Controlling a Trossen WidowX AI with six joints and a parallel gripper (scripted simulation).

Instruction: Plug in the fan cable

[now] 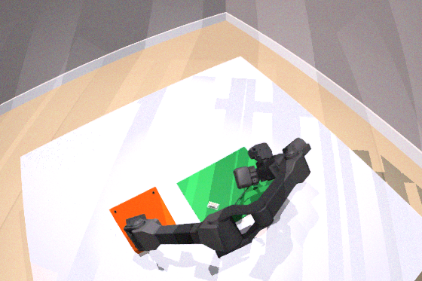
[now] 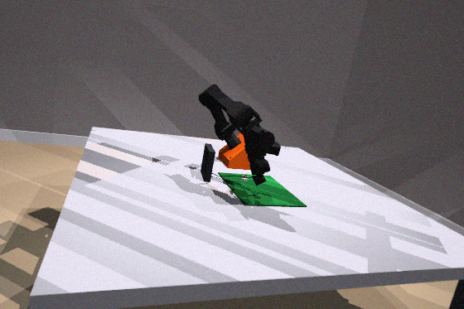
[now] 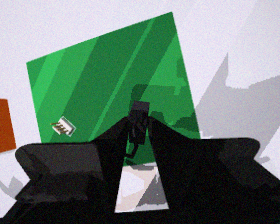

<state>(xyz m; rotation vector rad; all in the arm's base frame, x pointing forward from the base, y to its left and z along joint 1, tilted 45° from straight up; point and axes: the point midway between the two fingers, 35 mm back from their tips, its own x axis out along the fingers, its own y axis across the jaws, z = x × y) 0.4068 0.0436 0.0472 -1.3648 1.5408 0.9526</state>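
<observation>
My gripper tip is now 9 cm above the green board, 7 cm past it and 3 cm to the right of it. The rest, counted from my gripper tip: dark fan block (16 cm to the right, 15 cm behind, 1 cm below); then dark plug (1 cm below).
</observation>
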